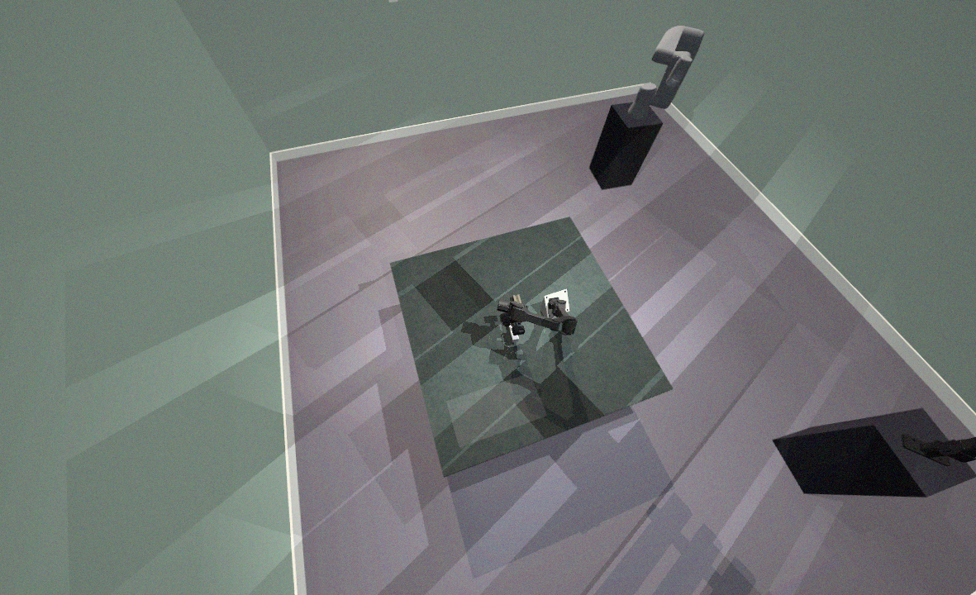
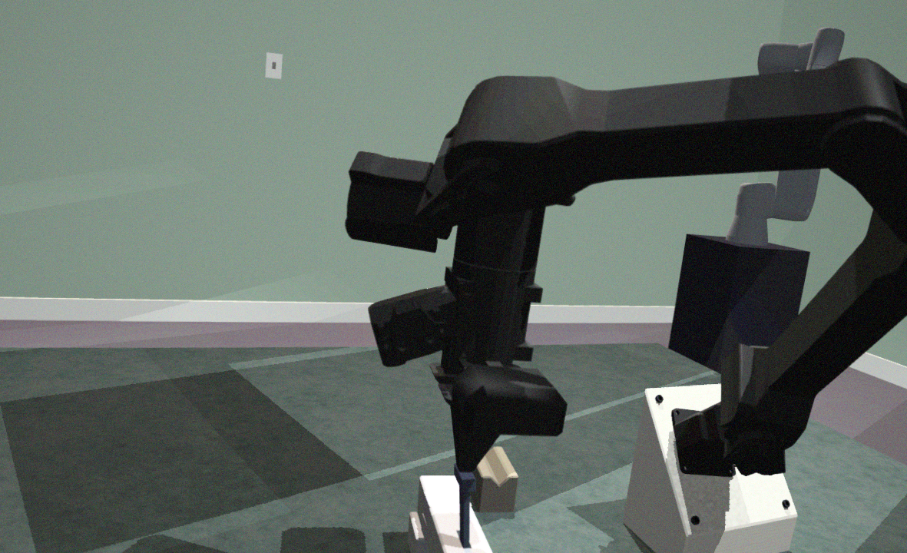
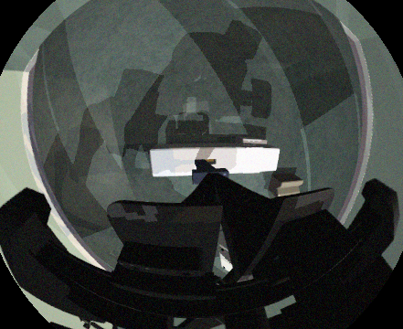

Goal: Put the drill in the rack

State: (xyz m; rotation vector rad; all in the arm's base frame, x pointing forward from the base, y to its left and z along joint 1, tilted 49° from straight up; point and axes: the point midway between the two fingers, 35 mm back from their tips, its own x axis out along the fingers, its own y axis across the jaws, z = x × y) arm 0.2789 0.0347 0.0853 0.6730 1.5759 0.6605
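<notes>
The blue key is 3 cm below my gripper tip. From my gripper tip the other things lie so: drill (8 cm below, 5 cm to the right, 1 cm behind); then grey housing (9 cm below, 3 cm to the right, 1 cm behind).
</notes>
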